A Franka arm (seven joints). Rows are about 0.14 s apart.
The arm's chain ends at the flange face. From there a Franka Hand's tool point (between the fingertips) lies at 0.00 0.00 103.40 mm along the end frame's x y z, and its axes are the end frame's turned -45 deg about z.
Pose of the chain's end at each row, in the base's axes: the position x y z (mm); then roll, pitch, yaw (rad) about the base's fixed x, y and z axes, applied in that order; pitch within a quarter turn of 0, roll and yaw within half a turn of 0:
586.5 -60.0 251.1 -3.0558 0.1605 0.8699
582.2 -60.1 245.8 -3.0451 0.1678 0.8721
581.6 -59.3 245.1 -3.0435 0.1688 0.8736
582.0 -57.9 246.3 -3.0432 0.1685 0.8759
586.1 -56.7 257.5 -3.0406 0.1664 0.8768
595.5 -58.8 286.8 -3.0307 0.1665 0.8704
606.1 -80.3 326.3 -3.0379 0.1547 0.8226
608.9 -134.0 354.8 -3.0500 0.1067 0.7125
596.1 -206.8 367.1 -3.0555 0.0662 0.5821
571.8 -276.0 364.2 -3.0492 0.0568 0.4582
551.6 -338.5 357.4 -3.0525 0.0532 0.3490
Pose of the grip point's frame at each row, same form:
569.1 -66.9 149.4 -2.9677 0.0532 1.6530
563.5 -66.9 144.3 -2.9550 0.0510 1.6541
562.7 -66.1 143.7 -2.9532 0.0505 1.6555
563.1 -64.7 144.9 -2.9532 0.0501 1.6577
567.2 -63.1 156.0 -2.9528 0.0468 1.6582
575.8 -64.4 185.5 -2.9458 0.0400 1.6505
587.5 -84.6 224.7 -2.9592 0.0366 1.6033
594.4 -134.0 252.4 -3.0015 0.0110 1.4938
585.5 -203.1 264.3 -3.0339 -0.0139 1.3639
562.3 -270.0 261.4 -3.0361 -0.0250 1.2397
543.3 -331.7 254.6 -3.0410 -0.0252 1.1308

